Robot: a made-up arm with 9 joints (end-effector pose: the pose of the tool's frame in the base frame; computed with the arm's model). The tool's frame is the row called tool.
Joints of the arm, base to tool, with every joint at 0 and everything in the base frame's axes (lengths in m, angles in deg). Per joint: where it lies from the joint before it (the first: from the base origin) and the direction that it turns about. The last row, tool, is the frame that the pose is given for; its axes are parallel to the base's.
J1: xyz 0 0 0.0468 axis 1 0 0
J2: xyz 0.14 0.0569 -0.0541 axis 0 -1 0
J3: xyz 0.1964 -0.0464 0.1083 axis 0 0 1
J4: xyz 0.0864 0.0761 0.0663 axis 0 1 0
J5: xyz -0.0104 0.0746 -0.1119 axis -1 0 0
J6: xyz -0.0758 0.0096 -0.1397 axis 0 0 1
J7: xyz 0.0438 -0.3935 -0.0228 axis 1 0 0
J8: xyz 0.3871 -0.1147 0.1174 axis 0 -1 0
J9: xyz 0.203 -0.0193 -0.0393 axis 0 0 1
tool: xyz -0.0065 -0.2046 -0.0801
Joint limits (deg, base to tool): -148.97..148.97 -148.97..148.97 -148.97..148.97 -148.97..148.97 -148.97..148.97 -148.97..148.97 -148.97..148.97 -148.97..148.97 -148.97..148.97
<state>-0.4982 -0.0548 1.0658 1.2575 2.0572 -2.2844 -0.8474 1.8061 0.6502</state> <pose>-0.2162 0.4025 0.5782 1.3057 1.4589 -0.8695</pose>
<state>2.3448 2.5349 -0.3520 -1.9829 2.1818 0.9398 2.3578 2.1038 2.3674</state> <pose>-0.0229 0.5804 0.6206 0.5852 -2.3635 1.8872</pose>
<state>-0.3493 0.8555 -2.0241 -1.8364 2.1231 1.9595 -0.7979 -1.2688 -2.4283</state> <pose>-0.3083 -0.2591 0.1918 1.6379 -1.2014 0.5934</pose>
Working (the frame after each row of the table, in the pose's form):
after J1: 0.0000 0.0000 0.0468 -0.3493 0.0000 0.0000
after J2: 0.1400 0.0349 -0.0235 -0.3276 -0.8466 0.1494
after J3: 0.1871 0.0664 0.1984 0.6252 -0.8348 -1.7181
after J4: 0.1571 -0.0151 0.2990 -1.2626 -1.9492 -1.9733
after J5: 0.1546 -0.1302 0.3693 0.6324 -0.6597 2.2744
after J6: 0.1620 -0.0871 0.2162 0.1785 0.8159 -1.8273
after J7: -0.2061 -0.0325 0.3532 -0.3334 1.4698 -1.3745
after J8: -0.3212 -0.4317 0.2882 0.6915 2.4393 -1.6519
after J9: -0.5039 -0.3402 0.2510 1.6379 -1.2014 0.5934

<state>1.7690 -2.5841 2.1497 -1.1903 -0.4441 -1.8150 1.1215 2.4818 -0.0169</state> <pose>-0.3162 -0.7272 -0.0591 -0.1993 1.4381 0.1784</pose>
Working (the frame after each row of the table, in the pose's form):
after J1: 0.0000 0.0000 0.0468 1.7690 0.0000 0.0000
after J2: 0.1400 0.0418 0.1132 0.6033 1.7268 2.1081
after J3: 0.0306 0.2429 0.1063 -1.4947 -0.2409 -1.1901
after J4: 0.1599 0.2345 0.1359 -2.0395 -1.0179 -0.1579
after J5: 0.2322 0.1227 0.1572 -1.6348 -0.9548 0.0652
after J6: 0.2593 -0.0342 0.1601 -0.2780 -2.0513 -1.1303
after J7: 0.0392 -0.2892 -0.0492 0.2825 -2.3389 0.1337
after J8: -0.2788 -0.4847 0.1444 -0.1871 1.4402 0.1922
after J9: -0.2875 -0.5093 -0.0616 -0.1993 1.4381 0.1784

